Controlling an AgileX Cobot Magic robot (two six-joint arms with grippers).
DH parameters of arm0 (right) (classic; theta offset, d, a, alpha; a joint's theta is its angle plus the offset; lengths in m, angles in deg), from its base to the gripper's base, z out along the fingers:
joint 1: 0 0.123 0 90
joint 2: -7.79 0 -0.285 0
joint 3: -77.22 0 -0.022 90
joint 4: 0 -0.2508 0 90
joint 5: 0 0 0.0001 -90
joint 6: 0 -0.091 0 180
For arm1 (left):
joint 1: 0 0.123 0 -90
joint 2: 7.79 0 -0.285 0
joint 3: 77.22 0 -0.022 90
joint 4: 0 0.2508 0 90
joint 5: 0 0 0.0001 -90
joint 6: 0 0.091 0 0
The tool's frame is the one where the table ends.
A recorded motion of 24 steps. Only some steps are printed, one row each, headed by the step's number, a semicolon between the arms.
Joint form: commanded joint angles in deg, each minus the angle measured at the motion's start. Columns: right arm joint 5, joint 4, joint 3, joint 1, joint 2, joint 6; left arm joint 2, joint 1, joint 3, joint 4, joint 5, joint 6.
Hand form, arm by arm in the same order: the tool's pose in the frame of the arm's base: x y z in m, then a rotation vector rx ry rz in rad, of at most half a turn. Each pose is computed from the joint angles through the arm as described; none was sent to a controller.
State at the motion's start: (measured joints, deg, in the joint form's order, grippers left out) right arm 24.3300 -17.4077 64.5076 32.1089 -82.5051 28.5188; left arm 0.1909 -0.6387 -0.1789 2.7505 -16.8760 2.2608
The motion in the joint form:
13: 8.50 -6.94 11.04 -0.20 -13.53 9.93; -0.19 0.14 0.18 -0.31 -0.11 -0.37
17: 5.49 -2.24 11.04 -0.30 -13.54 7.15; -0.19 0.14 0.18 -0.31 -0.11 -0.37
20: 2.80 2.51 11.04 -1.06 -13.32 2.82; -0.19 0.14 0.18 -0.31 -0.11 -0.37
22: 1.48 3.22 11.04 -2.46 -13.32 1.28; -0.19 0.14 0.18 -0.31 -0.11 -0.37
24: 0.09 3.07 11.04 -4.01 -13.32 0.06; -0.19 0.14 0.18 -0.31 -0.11 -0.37
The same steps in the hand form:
13: 0.3095 0.2167 0.2901 -1.0953 2.1138 0.3867; 0.0546 0.0007 0.1864 0.0644 1.7791 0.0580
17: 0.3152 0.2134 0.2916 -1.0709 2.0850 0.3118; 0.0546 0.0007 0.1864 0.0644 1.7791 0.0580
20: 0.3220 0.2063 0.2950 -1.0118 2.0702 0.2520; 0.0546 0.0007 0.1864 0.0644 1.7791 0.0580
22: 0.3286 0.1982 0.2964 -0.9548 2.0731 0.2377; 0.0546 0.0007 0.1864 0.0644 1.7791 0.0580
24: 0.3353 0.1896 0.2980 -0.8892 2.0758 0.2334; 0.0546 0.0007 0.1864 0.0644 1.7791 0.0580

